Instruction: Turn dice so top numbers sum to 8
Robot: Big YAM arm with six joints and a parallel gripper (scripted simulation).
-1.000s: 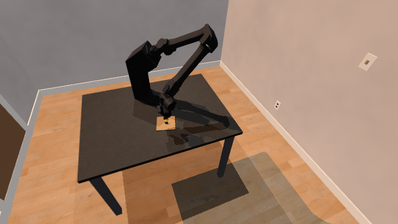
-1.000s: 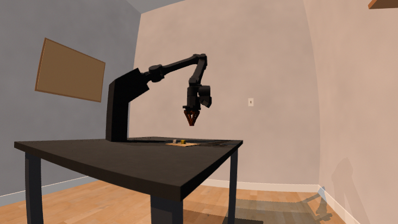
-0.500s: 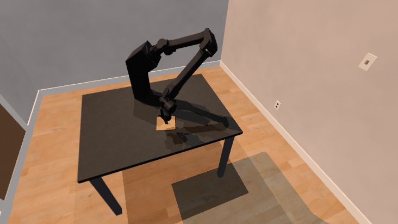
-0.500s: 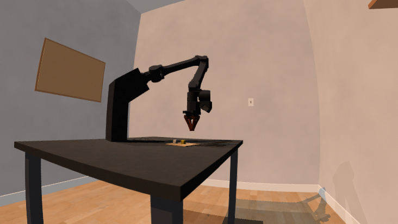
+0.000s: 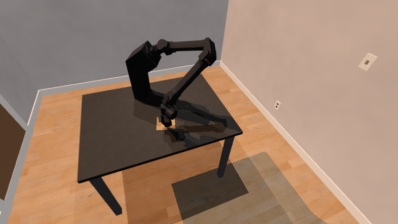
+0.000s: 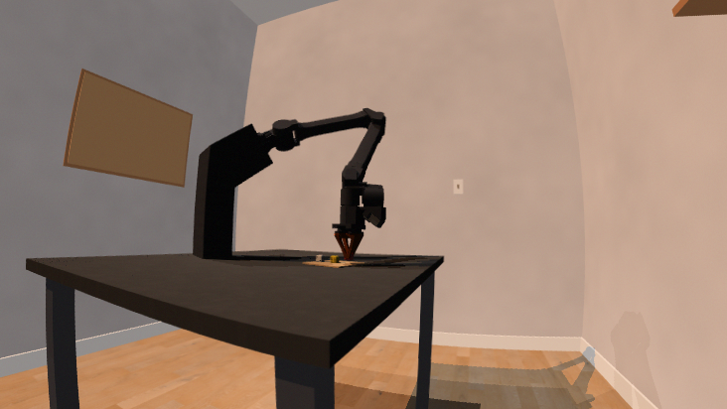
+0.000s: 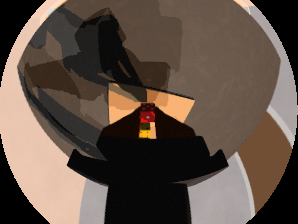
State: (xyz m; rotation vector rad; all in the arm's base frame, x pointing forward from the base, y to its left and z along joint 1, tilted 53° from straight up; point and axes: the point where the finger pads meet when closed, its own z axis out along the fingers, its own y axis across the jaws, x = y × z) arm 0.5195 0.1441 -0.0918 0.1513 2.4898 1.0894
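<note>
My hand is 5 cm past the yellow die and 1 cm above it. From my hand the other things lie so: tan mat: 5 cm behind, 3 cm below; red die: right at my hand; white die: 10 cm behind, 1 cm below.
</note>
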